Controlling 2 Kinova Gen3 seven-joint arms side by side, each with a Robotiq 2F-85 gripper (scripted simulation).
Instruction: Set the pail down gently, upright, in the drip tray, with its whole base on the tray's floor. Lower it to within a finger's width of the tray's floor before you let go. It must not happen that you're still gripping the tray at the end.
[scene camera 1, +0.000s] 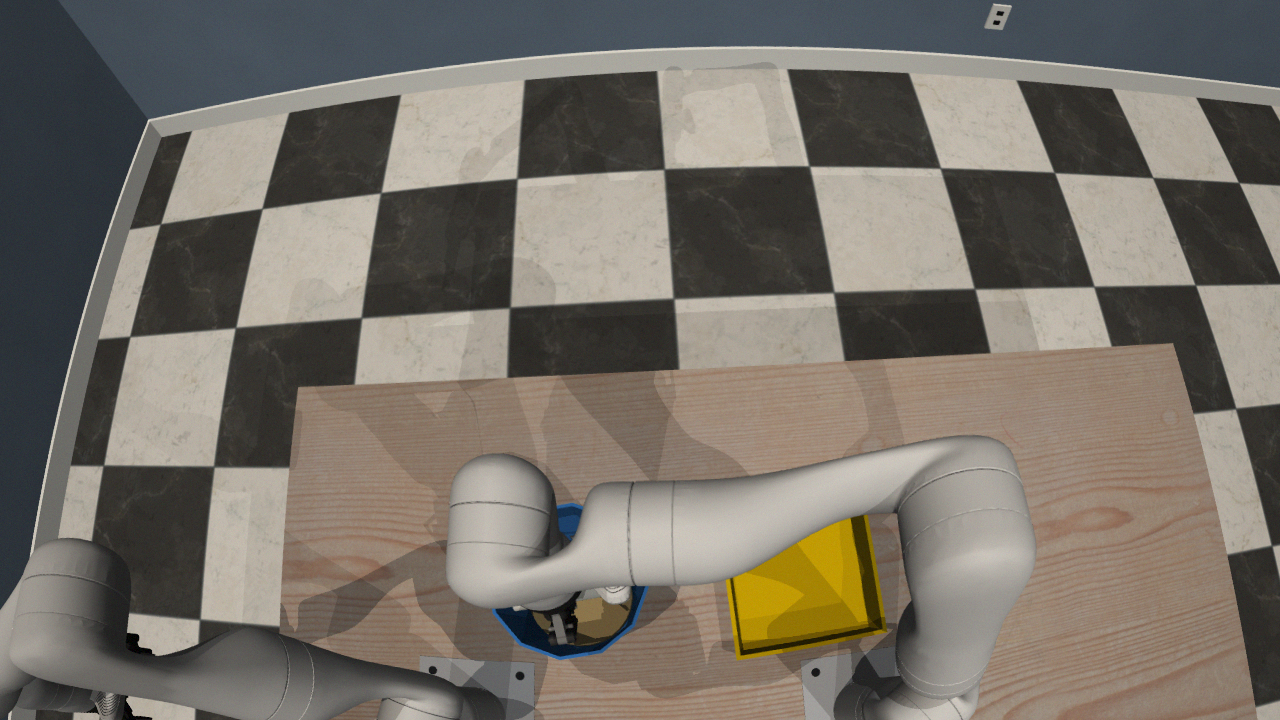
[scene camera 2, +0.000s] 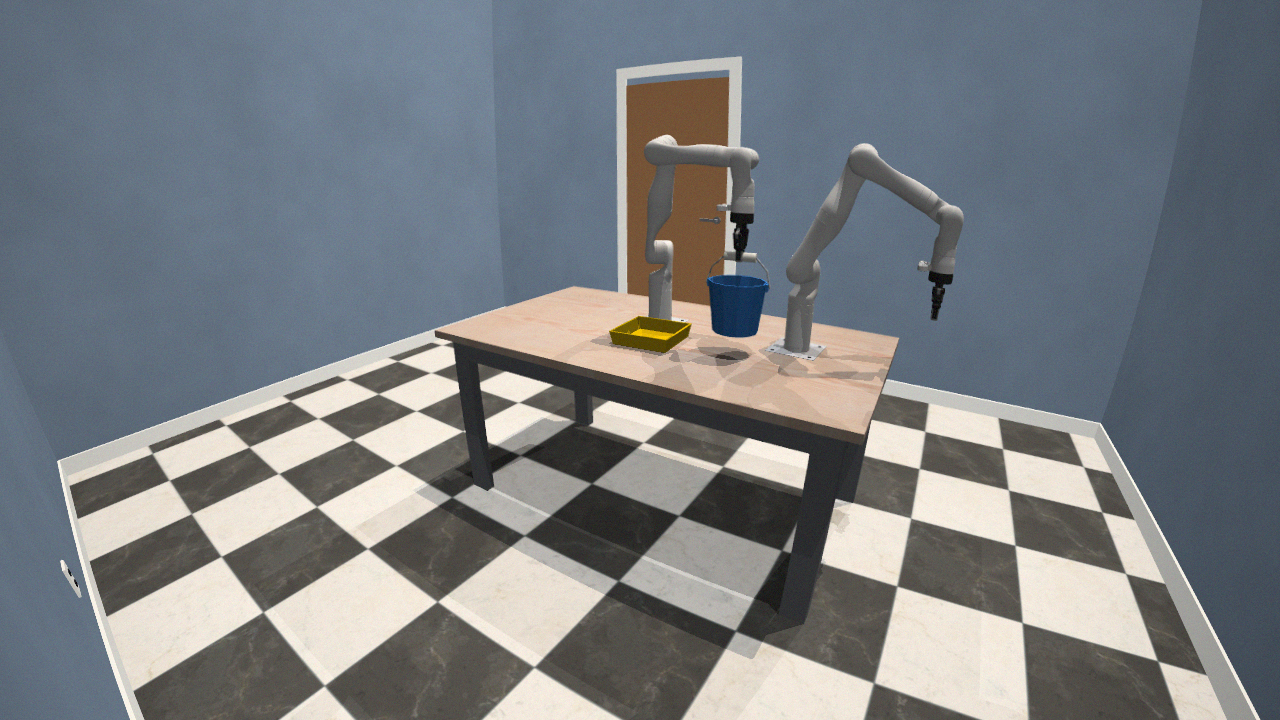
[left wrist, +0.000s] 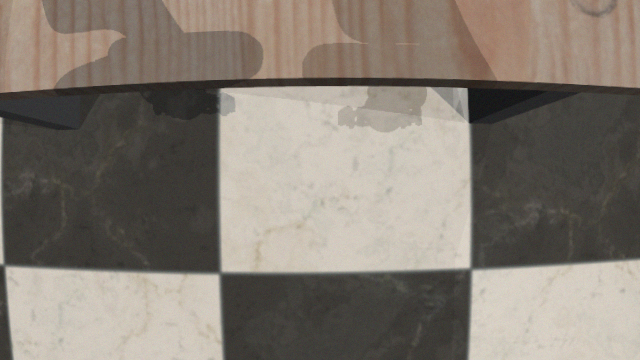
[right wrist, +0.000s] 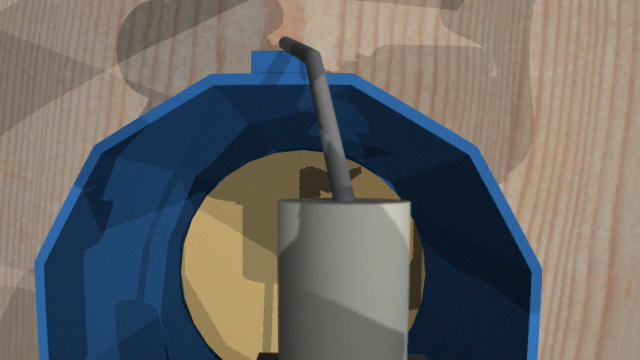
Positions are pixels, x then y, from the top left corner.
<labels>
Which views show the yellow drip tray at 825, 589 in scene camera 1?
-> Scene camera 1 and scene camera 2 only.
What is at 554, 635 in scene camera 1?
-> My right gripper.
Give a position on a yellow drip tray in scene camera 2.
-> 660, 335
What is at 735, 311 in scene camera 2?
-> A blue pail.
</labels>
